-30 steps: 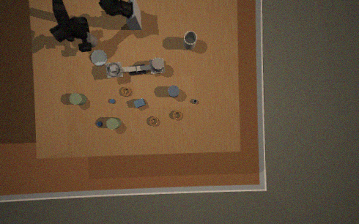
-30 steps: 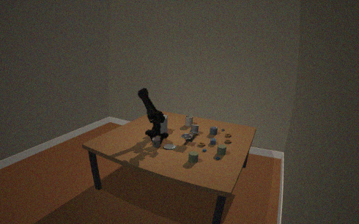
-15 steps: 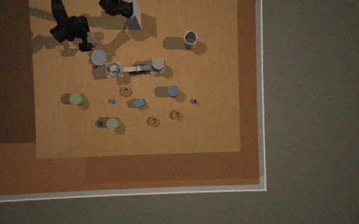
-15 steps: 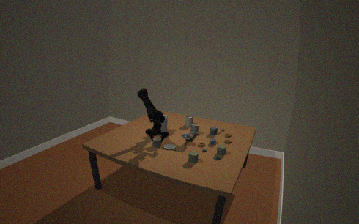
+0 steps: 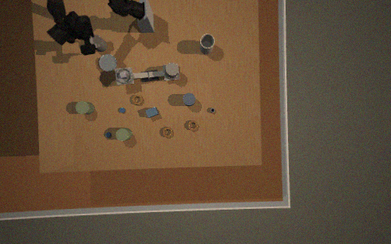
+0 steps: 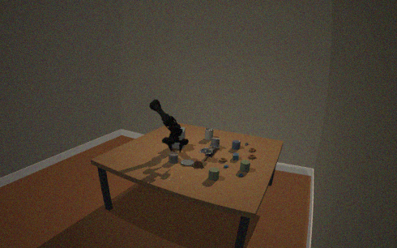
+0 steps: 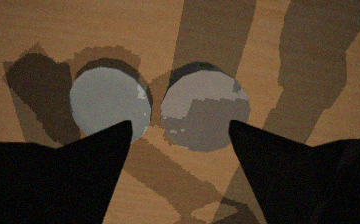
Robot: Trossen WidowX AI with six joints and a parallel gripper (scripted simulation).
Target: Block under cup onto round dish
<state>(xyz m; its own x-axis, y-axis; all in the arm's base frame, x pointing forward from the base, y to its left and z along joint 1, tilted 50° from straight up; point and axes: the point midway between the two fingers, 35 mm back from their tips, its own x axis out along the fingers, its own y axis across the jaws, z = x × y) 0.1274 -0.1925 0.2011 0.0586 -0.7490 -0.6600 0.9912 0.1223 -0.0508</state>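
Right now the grey cup is 20 mm behind my gripper tip, 20 mm to the right of it and 50 mm below it. Also, from my gripper tip: blue block: 390 mm ahead, 270 mm to the left, 60 mm below; then pale round dish: 80 mm ahead, 30 mm to the left, 80 mm below.
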